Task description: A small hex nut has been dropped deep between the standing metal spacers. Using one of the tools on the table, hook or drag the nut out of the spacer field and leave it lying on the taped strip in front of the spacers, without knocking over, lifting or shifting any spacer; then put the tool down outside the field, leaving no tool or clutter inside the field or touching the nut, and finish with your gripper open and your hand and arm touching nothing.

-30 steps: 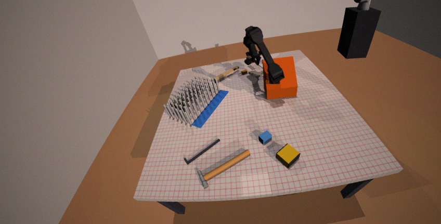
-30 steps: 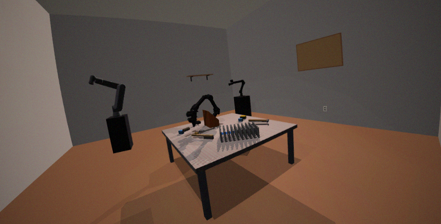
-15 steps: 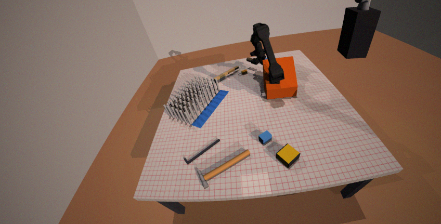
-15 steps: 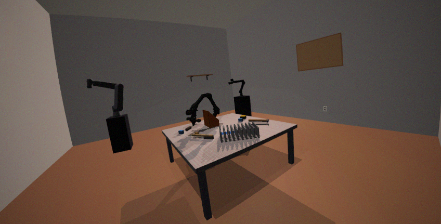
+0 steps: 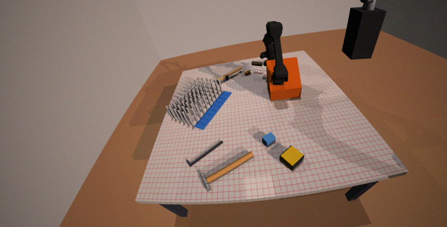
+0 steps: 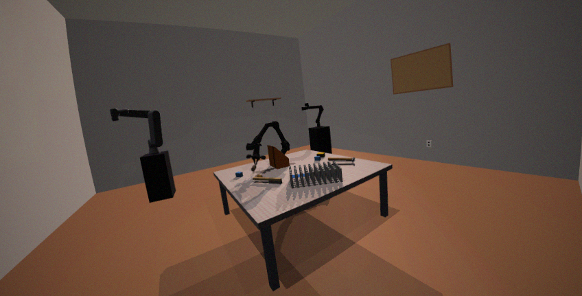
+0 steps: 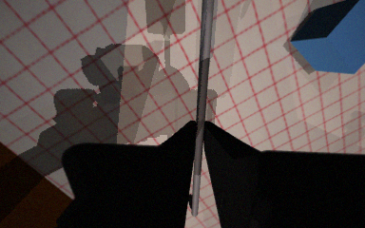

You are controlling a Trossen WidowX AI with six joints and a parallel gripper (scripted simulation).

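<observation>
The yellow piece is 21 cm ahead of my gripper tip, 2 cm to the right of it and 6 cm below it. The rest, counted from my gripper tip: yellow block: 3 cm behind, 79 cm to the left, 5 cm below; blue taped strip: 43 cm ahead, 39 cm to the left, 7 cm below; thin wire tool: 2 cm ahead, 1 cm to the right.
</observation>
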